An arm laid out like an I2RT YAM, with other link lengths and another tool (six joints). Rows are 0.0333 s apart.
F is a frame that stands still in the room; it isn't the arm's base.
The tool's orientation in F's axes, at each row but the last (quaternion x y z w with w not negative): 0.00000 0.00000 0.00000 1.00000; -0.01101 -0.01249 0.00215 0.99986; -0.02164 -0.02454 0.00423 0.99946; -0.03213 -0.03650 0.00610 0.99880; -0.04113 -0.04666 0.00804 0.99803; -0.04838 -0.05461 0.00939 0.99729; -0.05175 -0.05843 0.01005 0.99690; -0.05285 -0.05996 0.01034 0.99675
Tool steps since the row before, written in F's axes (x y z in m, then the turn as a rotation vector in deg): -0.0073 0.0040 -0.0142 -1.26 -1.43 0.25; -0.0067 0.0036 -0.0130 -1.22 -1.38 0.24; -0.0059 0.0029 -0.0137 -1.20 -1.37 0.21; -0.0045 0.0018 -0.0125 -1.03 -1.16 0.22; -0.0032 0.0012 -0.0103 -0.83 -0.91 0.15; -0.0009 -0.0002 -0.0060 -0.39 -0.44 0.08; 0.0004 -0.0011 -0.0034 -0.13 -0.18 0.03; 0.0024 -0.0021 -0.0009 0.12 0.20 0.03
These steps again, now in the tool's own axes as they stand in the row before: -0.0073 0.0040 -0.0142 -1.26 -1.43 0.25; -0.0070 0.0039 -0.0127 -1.22 -1.38 0.24; -0.0065 0.0035 -0.0133 -1.20 -1.37 0.21; -0.0054 0.0026 -0.0120 -1.03 -1.16 0.22; -0.0041 0.0021 -0.0098 -0.83 -0.91 0.15; -0.0015 0.0004 -0.0059 -0.39 -0.44 0.08; 0.0000 -0.0007 -0.0035 -0.13 -0.18 0.03; 0.0022 -0.0020 -0.0014 0.13 0.19 0.04
